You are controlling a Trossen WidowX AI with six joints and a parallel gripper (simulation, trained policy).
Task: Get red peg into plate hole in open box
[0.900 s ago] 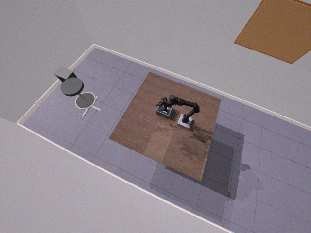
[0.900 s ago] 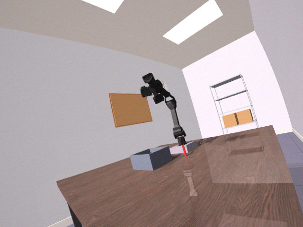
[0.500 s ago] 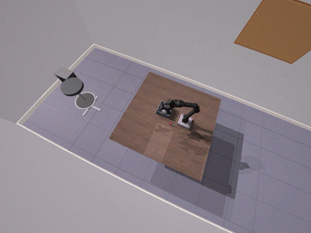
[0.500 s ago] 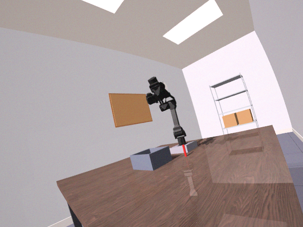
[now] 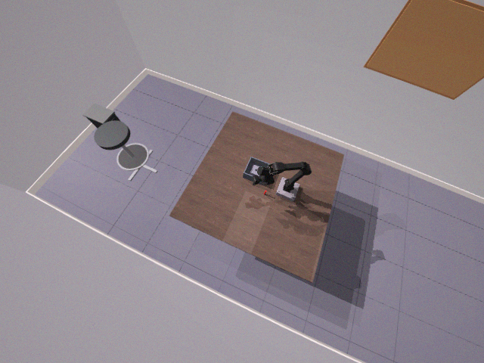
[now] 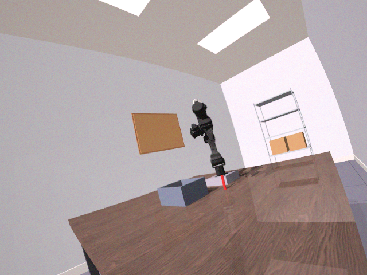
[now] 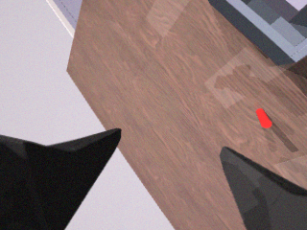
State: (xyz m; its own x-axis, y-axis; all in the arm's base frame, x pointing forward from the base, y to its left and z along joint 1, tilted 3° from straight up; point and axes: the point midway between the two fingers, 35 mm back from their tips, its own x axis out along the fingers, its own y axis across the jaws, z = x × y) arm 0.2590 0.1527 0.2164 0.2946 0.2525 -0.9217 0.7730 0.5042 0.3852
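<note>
The red peg lies 21 cm below my gripper tip, 9 cm behind it and 4 cm to the right of it. From my gripper tip the other things lie so: grey box: 22 cm to the right, 22 cm below, 6 cm ahead; then plate: 22 cm to the right, 21 cm below, 6 cm ahead.
</note>
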